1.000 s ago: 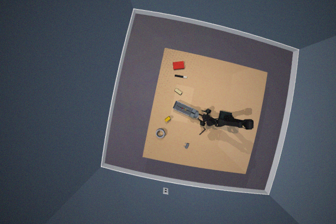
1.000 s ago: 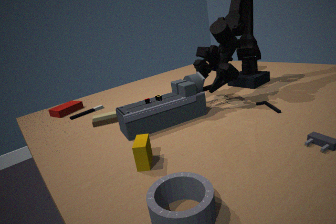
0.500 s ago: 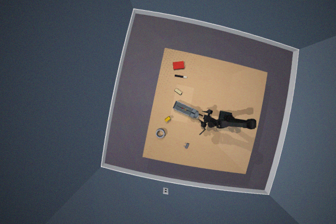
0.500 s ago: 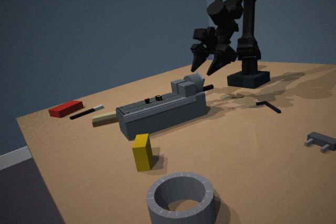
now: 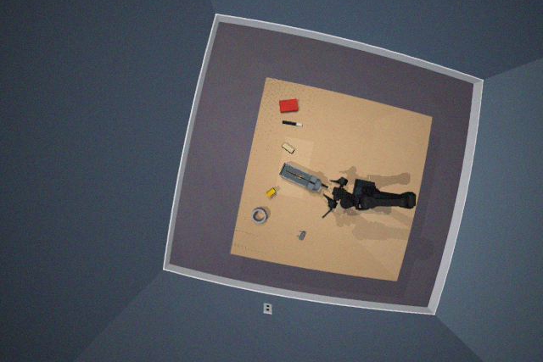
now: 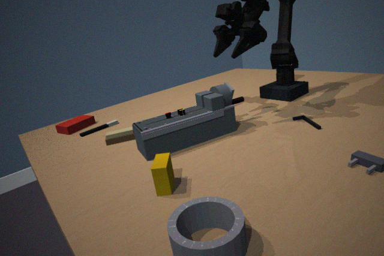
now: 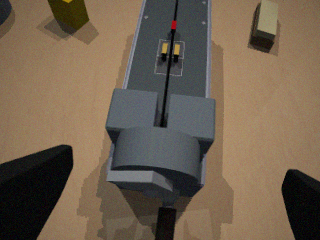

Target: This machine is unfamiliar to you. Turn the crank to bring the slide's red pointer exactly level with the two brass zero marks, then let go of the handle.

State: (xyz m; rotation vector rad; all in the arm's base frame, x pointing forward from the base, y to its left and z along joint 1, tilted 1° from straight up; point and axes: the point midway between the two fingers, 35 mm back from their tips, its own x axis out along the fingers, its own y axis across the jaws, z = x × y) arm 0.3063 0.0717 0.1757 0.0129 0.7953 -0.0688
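Right now the black crank handle is 30 mm behind my gripper tip and 130 mm below it. From my gripper tip the other things lie so: black hex key: 140 mm behind, 160 mm to the left, 190 mm below; then red pointer: 190 mm ahead, 120 mm below; then tan block: 290 mm ahead, 160 mm to the right, 180 mm below.
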